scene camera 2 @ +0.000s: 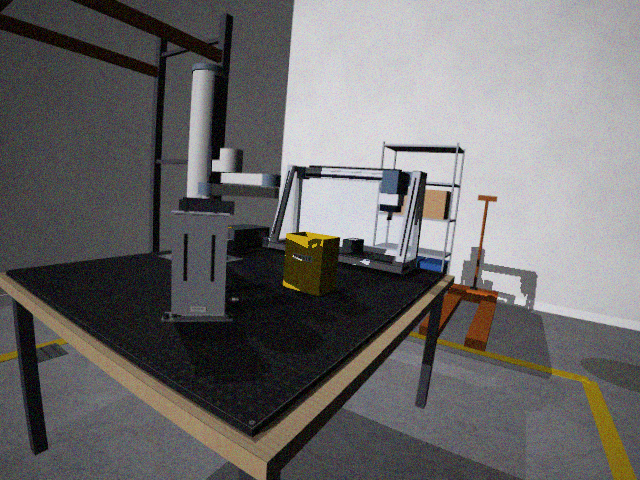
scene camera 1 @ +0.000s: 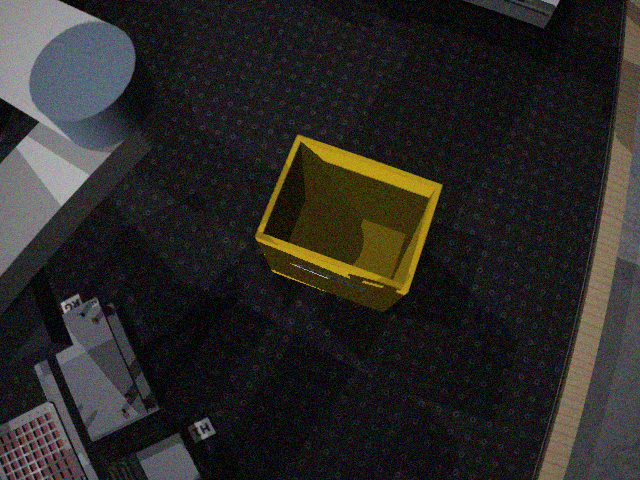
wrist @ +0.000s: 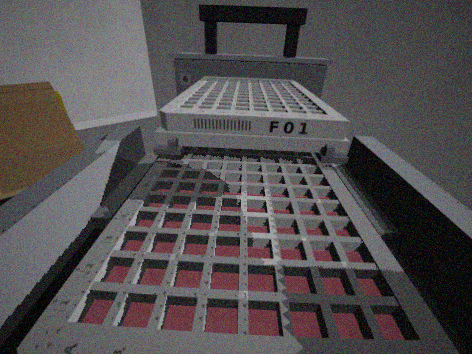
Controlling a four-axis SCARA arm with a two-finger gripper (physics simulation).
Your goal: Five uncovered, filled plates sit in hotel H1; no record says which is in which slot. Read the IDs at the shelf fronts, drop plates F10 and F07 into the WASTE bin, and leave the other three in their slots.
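Places are measured from the arm's base along level axes (x ahead, y left, z up), in metres.
Pixels of known places: gripper, fingertip midpoint: [wrist: 244, 150].
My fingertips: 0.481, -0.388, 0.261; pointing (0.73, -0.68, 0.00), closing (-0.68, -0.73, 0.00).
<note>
For each thing: its top centre in the pictures, then the offset to it from my fingertips, as dx, dy, dz. "spot": a spot on its surface instead.
- uncovered plate with red wells, top centre: [wrist: 244, 182] -0.017, +0.016, -0.003
- plate marked F01 at its top centre: [wrist: 250, 89] +0.040, -0.040, +0.018
- hotel H1 at a spot on its surface: [wrist: 305, 75] spot: +0.052, -0.122, +0.022
- H1 label at a spot on its surface: [scene camera 1: 204, 428] spot: +0.069, +0.073, -0.247
- yellow WASTE bin at its top centre: [scene camera 1: 350, 209] [scene camera 2: 313, 235] +0.165, +0.362, -0.048
- small dark box at a spot on its surface: [scene camera 2: 353, 245] spot: +0.078, +0.904, -0.152
My gripper [wrist: 244, 150] is shut on an uncovered plate with red wells [wrist: 225, 295] [scene camera 1: 31, 444]; long grey finger bars run along both sides. Its ID does not show. Directly beyond its far edge in the wrist view, a plate marked F01 [wrist: 255, 125] sits in hotel H1 [wrist: 305, 75] [scene camera 1: 168, 459], under the black handle. The other hotel plates' IDs are hidden. The H1 label [scene camera 1: 204, 428] shows at the lower left. The yellow WASTE bin [scene camera 1: 361, 160] [scene camera 2: 305, 271] stands upright and open; no plate shows on the visible part of its floor.
The RG stand [scene camera 1: 98, 361] is beside the hotel. The blue-capped arm joint [scene camera 1: 82, 72] hangs at upper left. A gantry machine [scene camera 2: 341, 173] and a small dark box [scene camera 2: 353, 245] are behind the bin. An orange-brown block [wrist: 35, 135] shows left. The table's wooden edge [scene camera 1: 589, 320] runs right.
</note>
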